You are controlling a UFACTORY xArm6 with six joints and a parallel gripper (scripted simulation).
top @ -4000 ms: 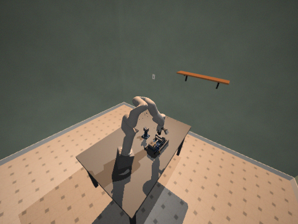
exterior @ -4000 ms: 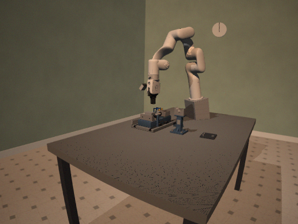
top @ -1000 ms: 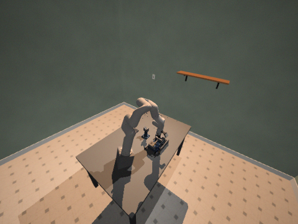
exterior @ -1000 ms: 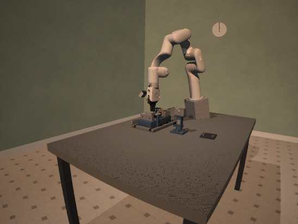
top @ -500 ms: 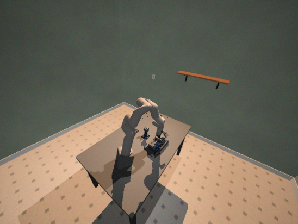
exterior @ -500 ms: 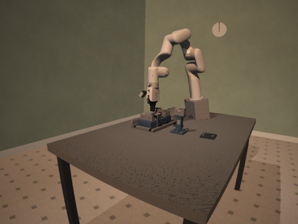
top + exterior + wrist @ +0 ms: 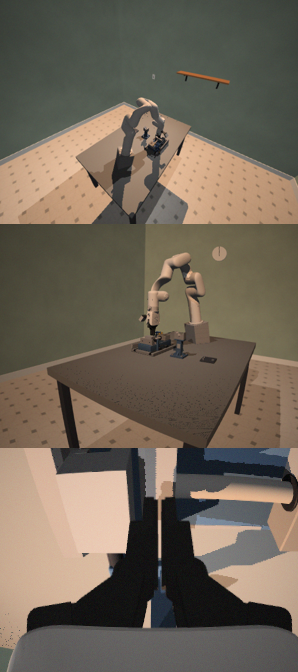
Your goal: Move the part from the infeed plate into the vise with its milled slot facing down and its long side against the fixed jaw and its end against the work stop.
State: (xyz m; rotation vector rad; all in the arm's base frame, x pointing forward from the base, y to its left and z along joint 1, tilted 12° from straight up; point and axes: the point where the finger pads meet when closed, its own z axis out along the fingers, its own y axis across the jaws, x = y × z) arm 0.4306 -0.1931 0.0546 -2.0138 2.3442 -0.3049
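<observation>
Now: the part 4 cm below my hand, 3 cm ahead of it and 1 cm to the right of it. From my hand the other things lie so: air cylinder rod: 5 cm below, 5 cm behind, 1 cm to the left; work stop: 4 cm to the left, 4 cm below, 4 cm ahead; vise base rail: 10 cm below, 9 cm to the right, 5 cm behind.
</observation>
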